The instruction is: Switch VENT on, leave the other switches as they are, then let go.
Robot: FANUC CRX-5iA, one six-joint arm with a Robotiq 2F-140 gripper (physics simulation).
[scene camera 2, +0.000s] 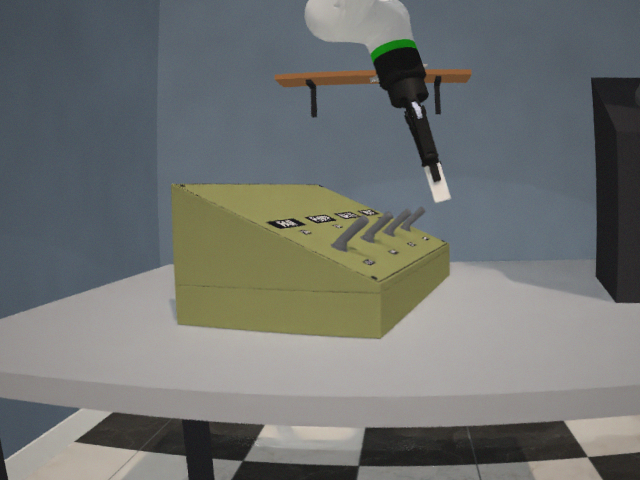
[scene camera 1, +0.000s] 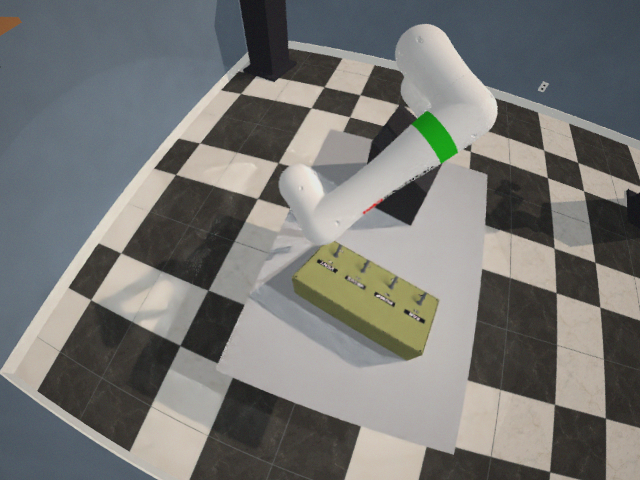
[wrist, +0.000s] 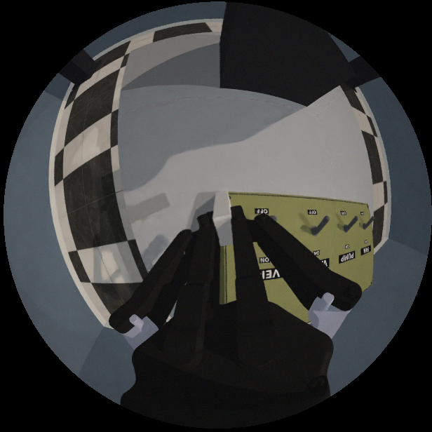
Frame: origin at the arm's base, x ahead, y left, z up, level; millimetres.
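Seen in the pictures: gripper, fingertip midpoint: [scene camera 2: 442, 200].
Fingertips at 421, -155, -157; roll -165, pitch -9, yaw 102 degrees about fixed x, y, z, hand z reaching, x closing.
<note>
Offsets run from my fingertips to a thing's top centre, as dx, dy, dz. Level surfaces: height alone.
The olive switch box [scene camera 1: 361, 310] [scene camera 2: 279, 258] [wrist: 350, 280] has a sloped face with a row of grey levers. The VENT lever @(+41, +75, -9) [scene camera 1: 337, 250] [scene camera 2: 415, 218] [wrist: 272, 219] is at one end, farthest in scene camera 2 and mostly hidden by a finger in the wrist view. The VALVE lever @(+43, +195, -9) [scene camera 1: 364, 266] [wrist: 321, 226], PUMP lever @(+45, +315, -9) [scene camera 1: 393, 282] [wrist: 351, 224] and FAN lever @(+48, +435, -9) [scene camera 1: 422, 298] [scene camera 2: 351, 235] [wrist: 369, 222] follow. All lean toward the low edge, the OFF side. My gripper [scene camera 2: 438, 183] [wrist: 223, 201] is shut and empty, above the low edge near the VENT end, apart from the levers.
The box stands on the grey table @(dz -138) [scene camera 1: 413, 403] [scene camera 2: 258, 372]. A large black block [scene camera 1: 405, 206] [scene camera 2: 604, 206] [wrist: 280, 55] stands on the low-edge side of the box. A wooden shelf [scene camera 2: 351, 78] is on the wall behind. The white arm [scene camera 1: 377, 180] reaches over the table.
</note>
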